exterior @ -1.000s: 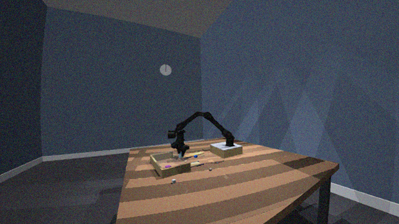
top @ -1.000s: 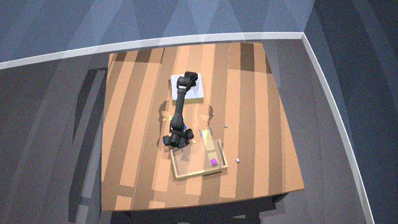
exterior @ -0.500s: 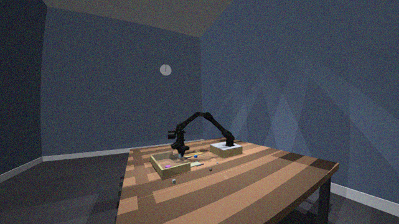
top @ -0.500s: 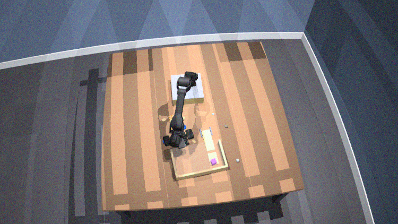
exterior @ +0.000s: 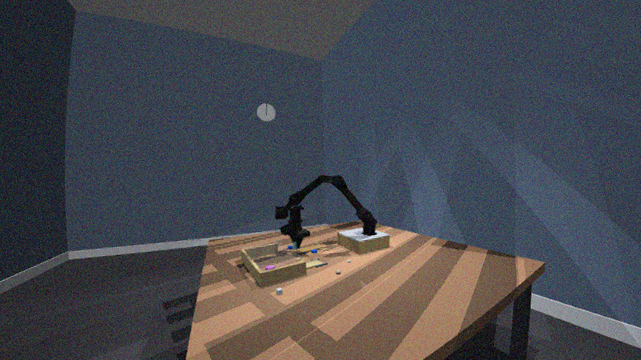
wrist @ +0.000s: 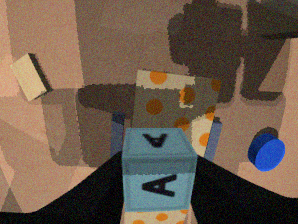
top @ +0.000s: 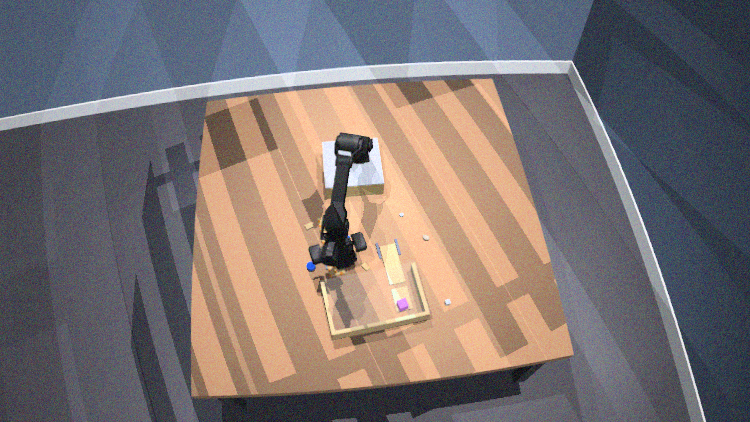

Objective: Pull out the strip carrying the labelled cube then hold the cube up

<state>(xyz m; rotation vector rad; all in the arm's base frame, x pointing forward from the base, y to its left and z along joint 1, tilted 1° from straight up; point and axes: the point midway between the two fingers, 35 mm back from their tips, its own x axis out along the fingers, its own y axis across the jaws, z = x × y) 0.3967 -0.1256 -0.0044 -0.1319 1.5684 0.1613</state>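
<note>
Now: gripper tip 9 cm to the right of the tan piece, 3 cm short of it and 3 cm above it. From my gripper tip the other things lie so: cyan labelled cube (1 cm above).
</note>
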